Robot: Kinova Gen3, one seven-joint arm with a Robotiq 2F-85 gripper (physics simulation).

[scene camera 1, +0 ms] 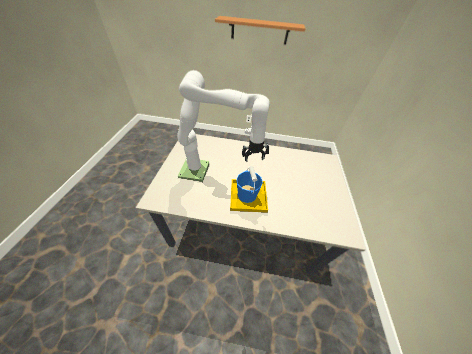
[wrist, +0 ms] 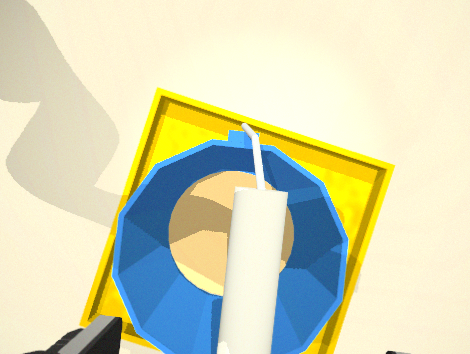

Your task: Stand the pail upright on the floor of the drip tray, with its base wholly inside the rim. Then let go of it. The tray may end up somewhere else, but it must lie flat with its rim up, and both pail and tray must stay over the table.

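Places are measured from the arm's base along level axes (x left, y back, z up), in centimetres.
Where they show: gripper, fingertip midpoint: [scene camera 1: 254, 160]; arm's base, link origin: [scene camera 1: 195, 165].
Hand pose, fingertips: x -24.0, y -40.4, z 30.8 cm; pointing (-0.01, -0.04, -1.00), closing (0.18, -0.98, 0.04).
Each offset is from my fingertips to the top centre of the thing. Level surfaces: height alone.
The blue pail @(dx -0.1, dy +0.7, dz -9.8 cm) [scene camera 1: 247, 194] [wrist: 165, 305] stands upright on the floor of the yellow drip tray @(dx -1.0, dy -0.2, dz -30.6 cm) [scene camera 1: 248, 210] [wrist: 325, 146]. Its base appears inside the rim in the scene view; the wide pail body hides the base's edge in the wrist view. A round tan surface shows inside the pail. Its handle, with a thick white grip @(dx +0.1, dy -0.5, dz -9.8 cm) [scene camera 1: 253, 174] [wrist: 255, 260], is raised over the opening. The tray lies flat on the table, rim up. My gripper [scene camera 1: 255, 158] [wrist: 255, 340] is open and empty, above the pail and apart from the handle grip, with its fingers spread wide.
The pale table @(dz -33.9 cm) [scene camera 1: 300, 200] carries the tray near its front edge. The arm's green base plate [scene camera 1: 185, 173] is to the left of the tray. An orange wall shelf [scene camera 1: 260, 23] is high on the back wall. The arm's shadow falls left of the tray.
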